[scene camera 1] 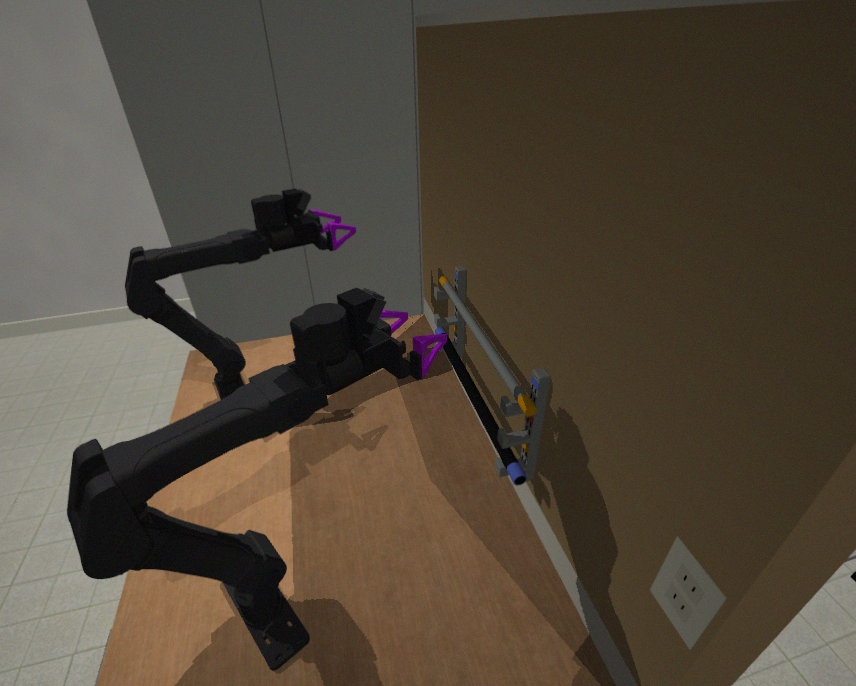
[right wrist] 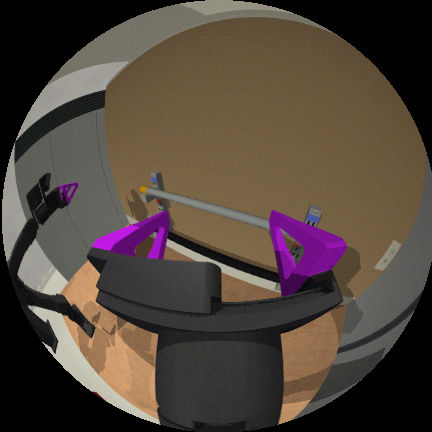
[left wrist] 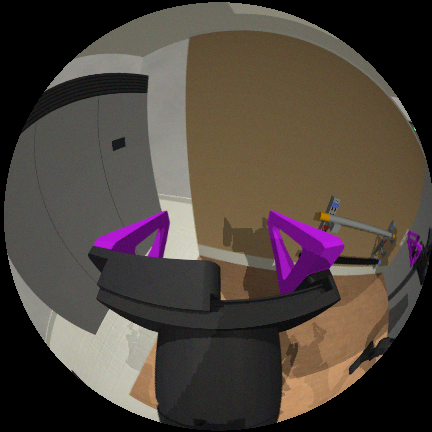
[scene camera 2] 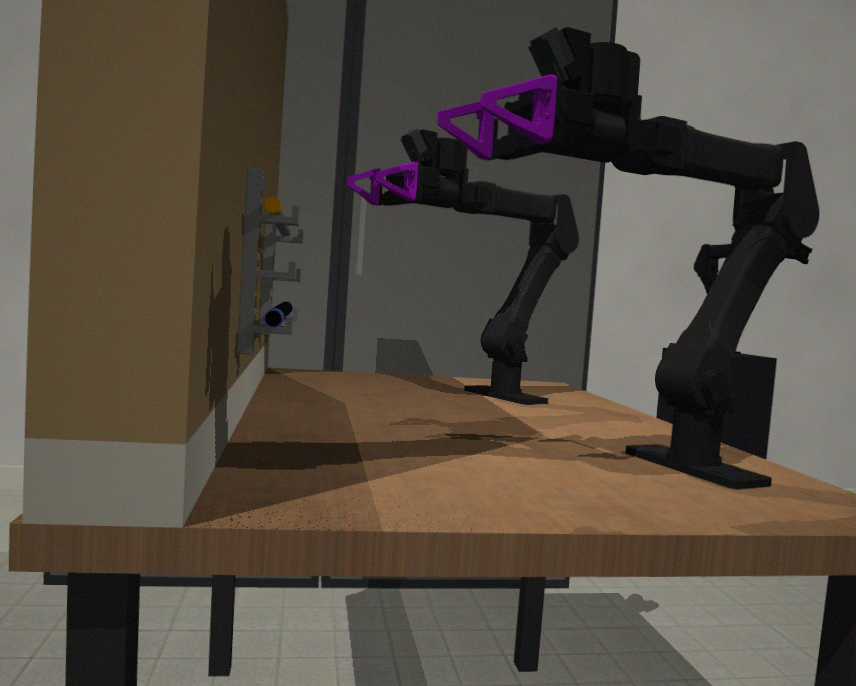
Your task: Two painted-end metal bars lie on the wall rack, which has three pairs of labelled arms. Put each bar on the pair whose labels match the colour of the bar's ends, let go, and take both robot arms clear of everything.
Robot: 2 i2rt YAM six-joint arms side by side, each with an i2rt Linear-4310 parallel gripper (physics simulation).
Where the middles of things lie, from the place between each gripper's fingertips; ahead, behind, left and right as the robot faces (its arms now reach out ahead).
I see my right gripper 140 mm short of the orange-ended grey bar (scene camera 1: 527, 406), 90 mm above it and 70 mm to the right of it. The rest, counted from my right hand: white socket plate (scene camera 1: 712, 600) 480 mm to the right, 100 mm below, 100 mm ahead; then blue-ended black bar (scene camera 1: 515, 471) 240 mm below, 130 mm ahead, 70 mm to the left.
My left hand is 47 cm to the left of the orange-ended grey bar, 13 cm short of it and 9 cm above it. Round my left hand: white socket plate (102 cm to the right, 10 cm below, 8 cm ahead); blue-ended black bar (48 cm to the right, 24 cm below, 12 cm ahead).
